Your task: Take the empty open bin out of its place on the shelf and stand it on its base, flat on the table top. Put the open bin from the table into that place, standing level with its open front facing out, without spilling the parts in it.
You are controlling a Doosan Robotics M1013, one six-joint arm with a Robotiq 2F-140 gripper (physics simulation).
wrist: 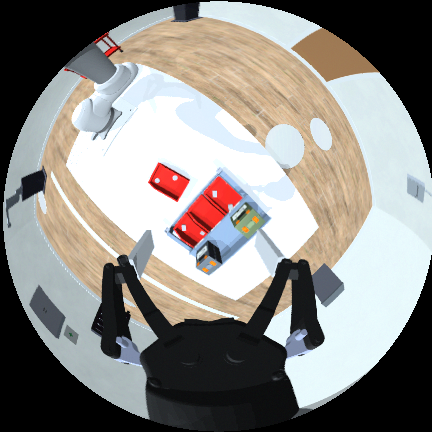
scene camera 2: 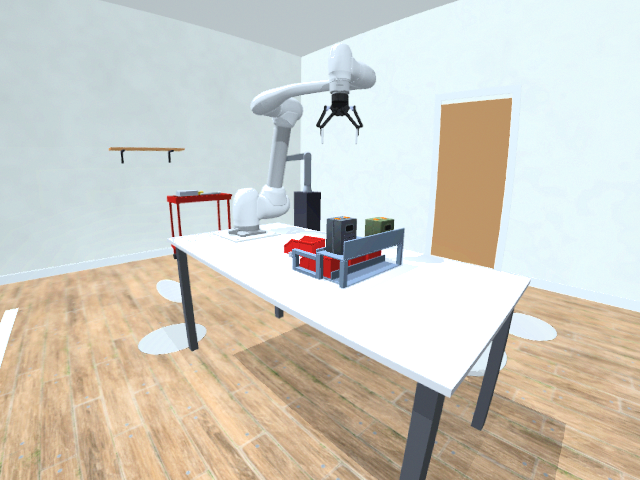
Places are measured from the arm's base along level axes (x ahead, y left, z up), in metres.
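Pixels of known places: gripper, fingertip midpoint: (wrist: 203, 238) (scene camera 2: 339, 143); arm's base, origin of the base link: (wrist: 105, 120) (scene camera 2: 247, 233).
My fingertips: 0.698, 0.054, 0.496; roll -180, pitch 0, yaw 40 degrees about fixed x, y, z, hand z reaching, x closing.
For each thing: its top centre in the pictures, then the offset to it from my fingertips, as dx, dy, dz. "spot": a spot on its surface instead.
- blue-grey shelf, surface spot: (scene camera 2: 374, 243) spot: +0.284, -0.117, -0.374
- middle bin, surface spot: (wrist: 204, 212) spot: +0.098, -0.099, -0.495
- end, surface spot: (wrist: 223, 190) spot: +0.094, +0.040, -0.495
- dark grey box, middle of its top: (scene camera 2: 341, 217) (wrist: 208, 266) +0.203, -0.208, -0.280
- green box, middle of its top: (wrist: 250, 224) (scene camera 2: 380, 218) +0.210, +0.023, -0.305
My gripper (scene camera 2: 339, 138) (wrist: 203, 238) is open and empty, pointing down high above the table (scene camera 2: 403, 320) (wrist: 120, 175). A blue-grey shelf (scene camera 2: 374, 243) (wrist: 229, 241) stands on the table and holds three red bins in a row. In the wrist view the middle bin (wrist: 204, 212) looks empty; the bin at one end (wrist: 223, 190) and the bin at the other end (wrist: 190, 237) each hold small pale parts. The open bin on the table (scene camera 2: 310, 241) (wrist: 170, 183) is red, holds two round pale parts and stands apart from the shelf, on the robot base's side.
A dark grey box (scene camera 2: 341, 235) (wrist: 208, 257) and a green box (scene camera 2: 379, 225) (wrist: 248, 221) stand on top of the shelf, one towards each end, rising above its board. The robot's base (scene camera 2: 247, 230) is at the far end of the table.
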